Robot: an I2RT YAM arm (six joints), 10 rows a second.
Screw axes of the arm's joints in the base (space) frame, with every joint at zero. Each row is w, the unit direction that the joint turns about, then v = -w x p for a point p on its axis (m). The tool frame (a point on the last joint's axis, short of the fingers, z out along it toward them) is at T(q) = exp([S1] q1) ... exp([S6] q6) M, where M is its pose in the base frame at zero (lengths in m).
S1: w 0 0 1 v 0.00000 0.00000 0.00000
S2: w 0 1 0 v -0.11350 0.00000 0.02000
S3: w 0 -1 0 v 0.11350 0.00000 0.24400
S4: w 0 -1 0 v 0.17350 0.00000 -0.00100
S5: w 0 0 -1 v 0.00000 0.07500 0.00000
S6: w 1 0 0 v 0.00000 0.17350 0.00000
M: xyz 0.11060 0.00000 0.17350 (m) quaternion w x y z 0.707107 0 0.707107 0
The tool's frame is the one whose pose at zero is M.
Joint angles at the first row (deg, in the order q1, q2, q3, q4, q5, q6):
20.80, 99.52, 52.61, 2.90, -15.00, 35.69
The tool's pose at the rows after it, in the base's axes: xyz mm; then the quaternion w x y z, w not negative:
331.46, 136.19, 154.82, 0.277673, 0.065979, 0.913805, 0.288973
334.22, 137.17, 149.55, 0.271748, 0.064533, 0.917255, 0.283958
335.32, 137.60, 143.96, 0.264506, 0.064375, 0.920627, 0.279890
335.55, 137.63, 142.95, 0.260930, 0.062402, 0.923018, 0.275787
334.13, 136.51, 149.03, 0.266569, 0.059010, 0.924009, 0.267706
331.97, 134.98, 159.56, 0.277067, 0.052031, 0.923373, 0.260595
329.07, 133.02, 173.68, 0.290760, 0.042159, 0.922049, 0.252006
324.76, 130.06, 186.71, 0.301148, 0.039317, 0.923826, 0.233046
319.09, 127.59, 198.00, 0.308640, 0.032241, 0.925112, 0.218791
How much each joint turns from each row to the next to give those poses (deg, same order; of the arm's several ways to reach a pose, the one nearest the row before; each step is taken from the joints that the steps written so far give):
0.03, 1.90, 1.01, 0.15, -0.39, -0.16
-0.01, 1.35, 0.63, -0.29, 0.09, -0.41
0.01, 1.07, 0.21, -0.21, 0.00, -0.21
0.00, 0.23, 0.28, -0.74, 0.12, -0.41
0.00, -1.17, 0.19, -1.34, 0.90, -0.79
-0.02, -1.93, 0.25, -1.61, 0.89, -1.15
-0.03, -2.48, 0.48, -2.13, 1.05, -1.55
0.02, -2.49, 0.55, -3.10, 2.18, -1.24
0.10, -2.41, 0.23, -2.70, 1.48, -1.39

